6 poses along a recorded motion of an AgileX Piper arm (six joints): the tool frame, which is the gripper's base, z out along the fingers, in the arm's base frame.
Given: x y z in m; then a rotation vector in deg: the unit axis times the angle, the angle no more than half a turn.
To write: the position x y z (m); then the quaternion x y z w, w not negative. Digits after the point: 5 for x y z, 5 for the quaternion.
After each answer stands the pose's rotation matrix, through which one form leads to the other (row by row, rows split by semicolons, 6 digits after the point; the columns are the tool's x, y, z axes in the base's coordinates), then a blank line. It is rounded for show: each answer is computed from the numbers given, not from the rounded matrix.
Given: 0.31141 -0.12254 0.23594 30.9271 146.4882 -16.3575
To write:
0.31141 -0.12254 0.23594 0.19863 0.94082 -0.10506 0.25369
-0.792377 0.427056 0.435618; 0.320449 0.899018 -0.298460; -0.519087 -0.096899 -0.849211

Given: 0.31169 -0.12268 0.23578 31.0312 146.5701 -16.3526
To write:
0.31169 -0.12268 0.23578 0.19921 0.94094 -0.10498 0.25284
-0.792774 0.427978 0.433987; 0.321806 0.898588 -0.298295; -0.517639 -0.096821 -0.850103

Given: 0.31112 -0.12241 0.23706 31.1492 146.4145 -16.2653
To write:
0.31112 -0.12241 0.23706 0.20009 0.94050 -0.10448 0.25399
-0.790907 0.429439 0.435946; 0.323290 0.898097 -0.298169; -0.519567 -0.094887 -0.849145

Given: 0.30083 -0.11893 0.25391 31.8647 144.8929 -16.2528
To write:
0.30083 -0.11893 0.25391 0.20586 0.93609 -0.10500 0.26519
-0.774584 0.441107 0.453260; 0.329723 0.893189 -0.305772; -0.539725 -0.087395 -0.837293

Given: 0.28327 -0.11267 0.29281 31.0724 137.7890 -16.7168
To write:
0.28327 -0.11267 0.29281 0.20670 0.91661 -0.11120 0.32363
-0.705076 0.450908 0.547311; 0.306951 0.889816 -0.337652; -0.639256 -0.070073 -0.765795

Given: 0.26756 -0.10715 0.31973 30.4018 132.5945 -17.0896
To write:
0.26756 -0.10715 0.31973 0.20639 0.90013 -0.11601 0.36565
-0.647405 0.456394 0.610386; 0.286709 0.887890 -0.359790; -0.706162 -0.057926 -0.705677

